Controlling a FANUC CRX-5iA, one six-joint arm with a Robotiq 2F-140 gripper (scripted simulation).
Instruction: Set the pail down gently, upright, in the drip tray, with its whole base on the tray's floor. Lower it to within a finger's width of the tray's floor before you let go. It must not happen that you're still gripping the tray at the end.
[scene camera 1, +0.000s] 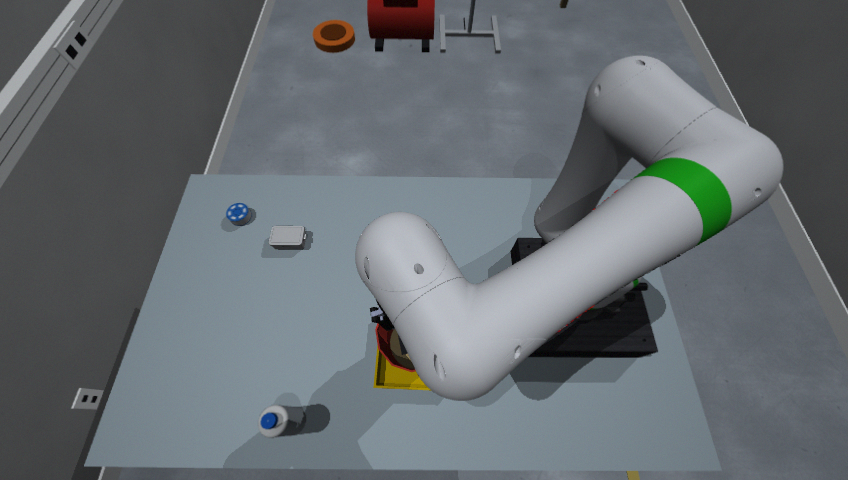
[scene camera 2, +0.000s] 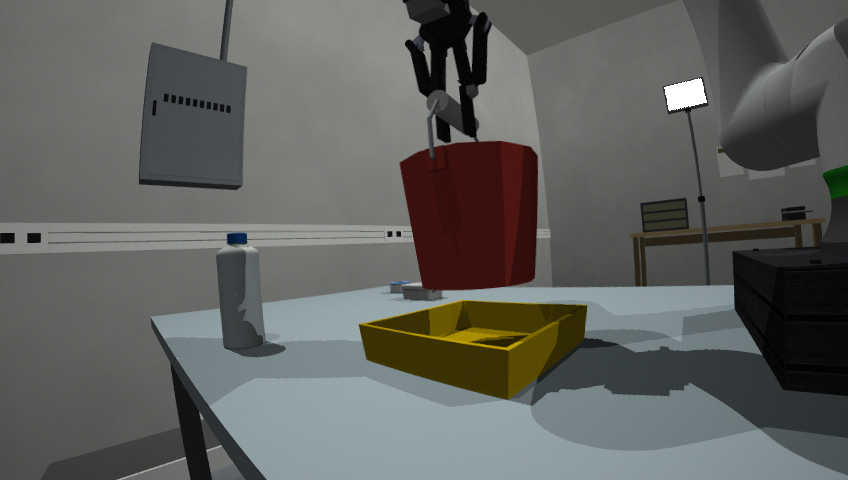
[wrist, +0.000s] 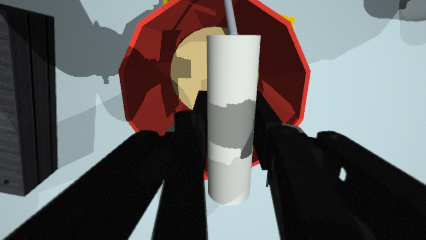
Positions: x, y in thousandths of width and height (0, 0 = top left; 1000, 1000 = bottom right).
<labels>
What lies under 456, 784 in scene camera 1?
A yellow drip tray.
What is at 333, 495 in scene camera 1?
A small grey box.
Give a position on a yellow drip tray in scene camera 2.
At 490, 716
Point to my gripper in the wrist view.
At 536, 448
</labels>
